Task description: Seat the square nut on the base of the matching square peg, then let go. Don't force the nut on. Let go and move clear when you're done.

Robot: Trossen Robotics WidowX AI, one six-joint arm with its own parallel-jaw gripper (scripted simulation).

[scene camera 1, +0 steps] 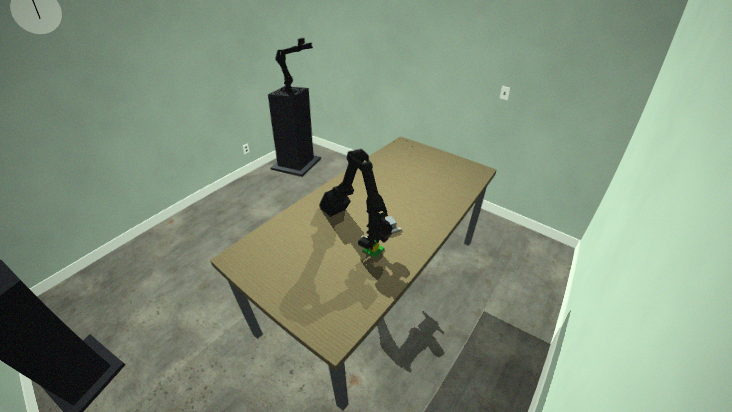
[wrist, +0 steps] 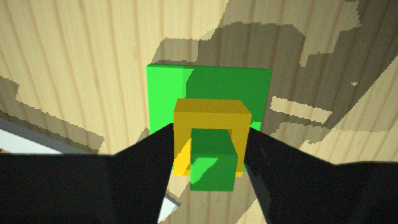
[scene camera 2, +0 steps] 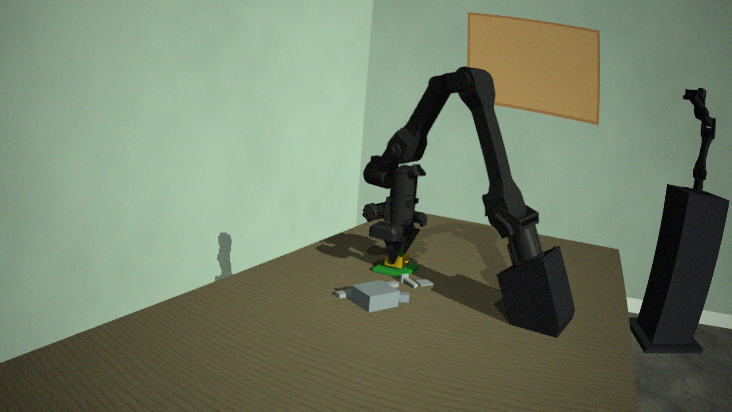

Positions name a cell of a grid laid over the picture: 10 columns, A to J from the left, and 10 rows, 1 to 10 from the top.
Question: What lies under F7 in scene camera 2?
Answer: My gripper.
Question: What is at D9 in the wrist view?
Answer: My gripper.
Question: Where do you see a grey block-shaped object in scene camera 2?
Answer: At F8
